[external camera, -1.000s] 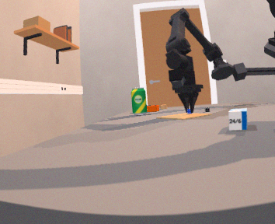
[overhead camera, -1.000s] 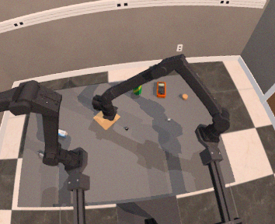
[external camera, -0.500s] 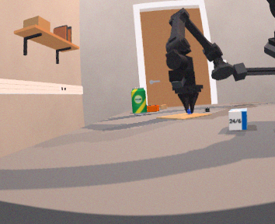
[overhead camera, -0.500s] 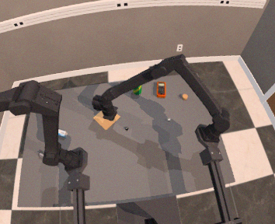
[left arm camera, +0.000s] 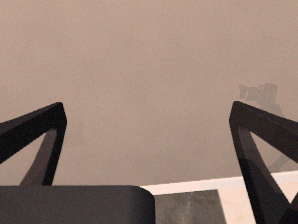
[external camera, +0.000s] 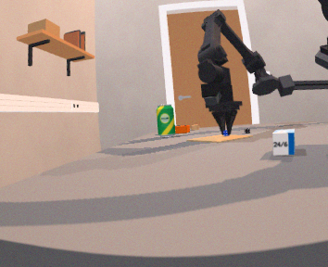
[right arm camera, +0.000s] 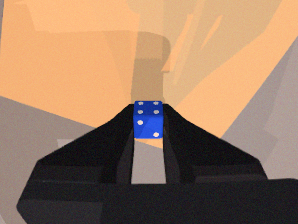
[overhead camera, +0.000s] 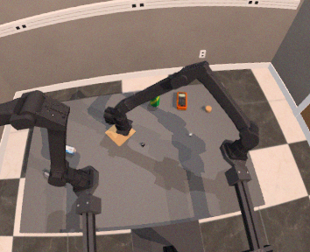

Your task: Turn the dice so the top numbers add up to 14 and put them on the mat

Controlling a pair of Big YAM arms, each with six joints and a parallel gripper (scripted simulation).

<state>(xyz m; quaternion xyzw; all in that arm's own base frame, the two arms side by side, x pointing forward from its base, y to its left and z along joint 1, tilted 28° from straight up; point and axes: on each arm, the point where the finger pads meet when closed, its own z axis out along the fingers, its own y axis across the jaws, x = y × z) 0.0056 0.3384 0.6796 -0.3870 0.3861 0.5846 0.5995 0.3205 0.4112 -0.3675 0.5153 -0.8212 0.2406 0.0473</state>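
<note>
Right now my right hand is right at the blue die. From my right hand the other things lie so: mat: 3 cm ahead, 4 cm to the left, 1 cm below; black die: 9 cm behind, 9 cm to the right, 1 cm below.
</note>
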